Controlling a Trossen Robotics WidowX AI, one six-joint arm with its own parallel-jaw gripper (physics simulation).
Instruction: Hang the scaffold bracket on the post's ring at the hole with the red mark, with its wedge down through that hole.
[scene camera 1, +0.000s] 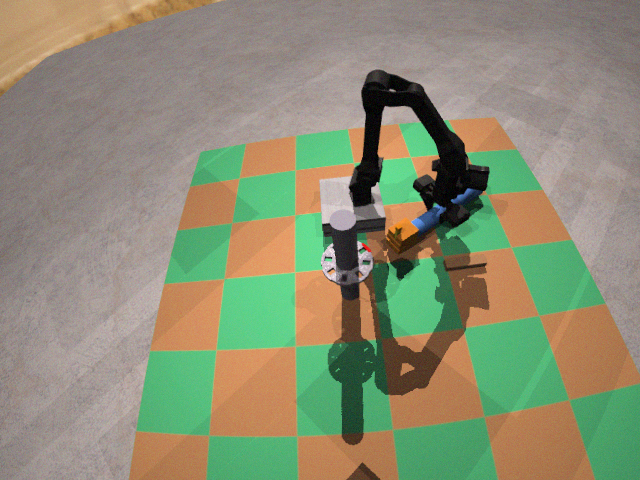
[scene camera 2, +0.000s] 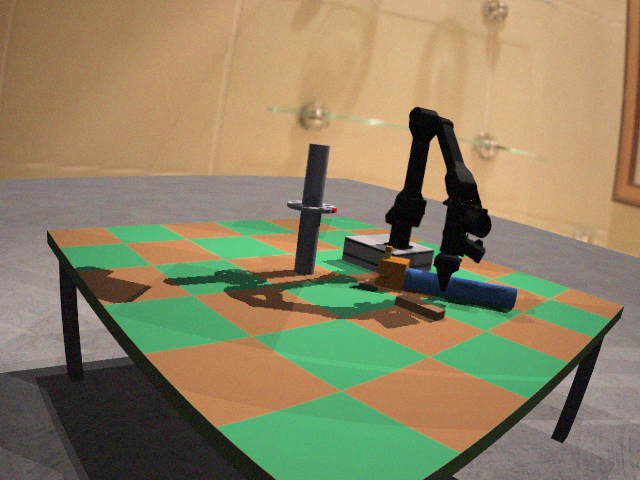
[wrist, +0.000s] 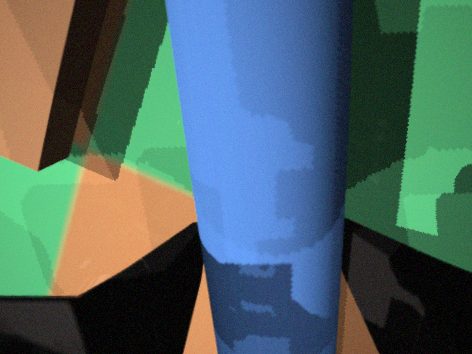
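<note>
The scaffold bracket is a blue tube with an orange head, and a small wedge stands up from the head. It lies flat on the checkered mat, right of the arm's base. My gripper is down on the tube's middle and shut on it, one finger on each side. The dark grey post stands left of the bracket. Its grey ring carries the red mark on the side towards the bracket.
A small brown bar lies on the mat just in front of the bracket. The arm's grey base plate sits behind the post. The mat's front edge drops off to the dark floor.
</note>
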